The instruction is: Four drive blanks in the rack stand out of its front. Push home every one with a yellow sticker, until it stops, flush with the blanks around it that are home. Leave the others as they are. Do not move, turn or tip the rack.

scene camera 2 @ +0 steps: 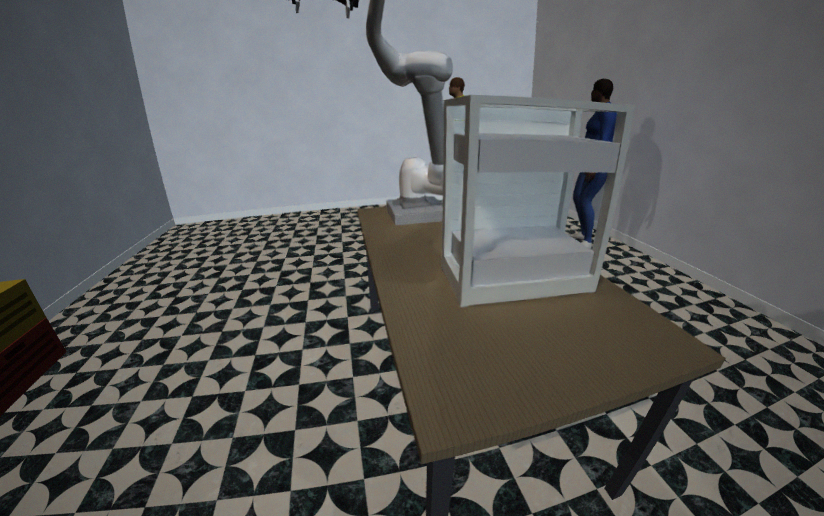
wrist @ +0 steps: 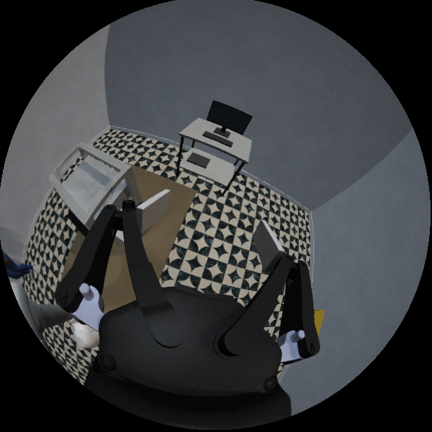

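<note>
The rack [scene camera 2: 468,200] [wrist: 107,195] is a pale open frame with clear panels, upright on the brown table [scene camera 2: 547,352] [wrist: 175,215]. In scene camera 2 a pale box-shaped unit [scene camera 2: 547,154] is in its upper part and another [scene camera 2: 532,265] at its bottom. The drive blanks and their yellow stickers cannot be made out in either view. My gripper [scene camera 2: 322,8] [wrist: 213,214] is open and empty, high above the table and apart from the rack. It is at the top edge of scene camera 2, where most of it is cut off.
The arm's base [scene camera 2: 416,209] stands on the table behind the rack. A person in blue [scene camera 2: 598,127] and another person [scene camera 2: 456,87] stand beyond it. Yellow and red boxes [scene camera 2: 24,340] are at the left. A desk [wrist: 215,139] with a monitor [wrist: 229,117] stands near the wall.
</note>
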